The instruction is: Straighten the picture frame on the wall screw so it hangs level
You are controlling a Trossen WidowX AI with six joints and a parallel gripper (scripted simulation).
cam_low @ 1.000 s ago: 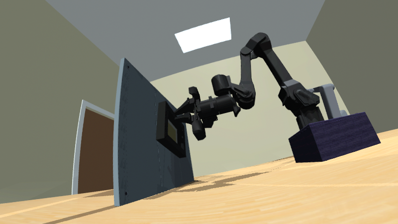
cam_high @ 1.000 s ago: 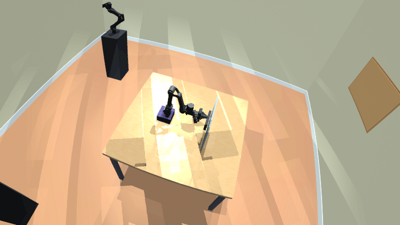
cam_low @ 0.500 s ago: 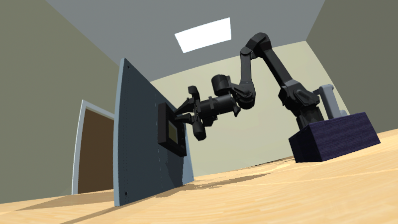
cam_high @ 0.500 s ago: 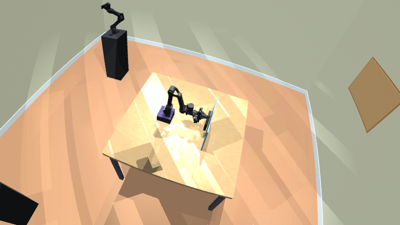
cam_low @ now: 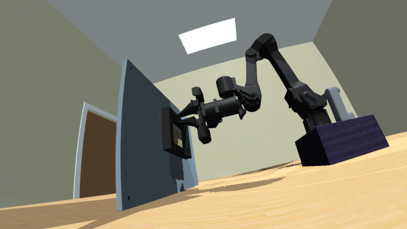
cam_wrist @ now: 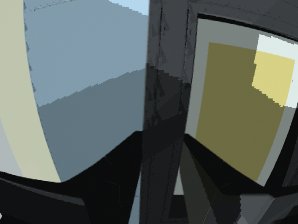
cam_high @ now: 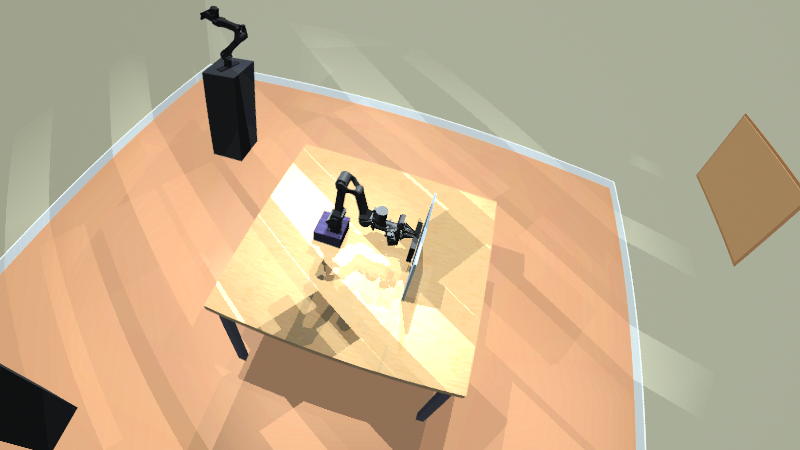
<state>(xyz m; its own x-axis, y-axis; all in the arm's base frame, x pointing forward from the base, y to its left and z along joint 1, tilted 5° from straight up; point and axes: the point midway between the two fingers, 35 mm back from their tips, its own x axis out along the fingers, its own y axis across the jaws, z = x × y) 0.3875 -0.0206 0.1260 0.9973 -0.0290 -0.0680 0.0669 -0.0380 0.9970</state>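
Right now the picture frame is 1 cm ahead of my gripper tip and 5 cm below it. Round my gripper tip: wall panel: 2 cm ahead, 7 cm below.
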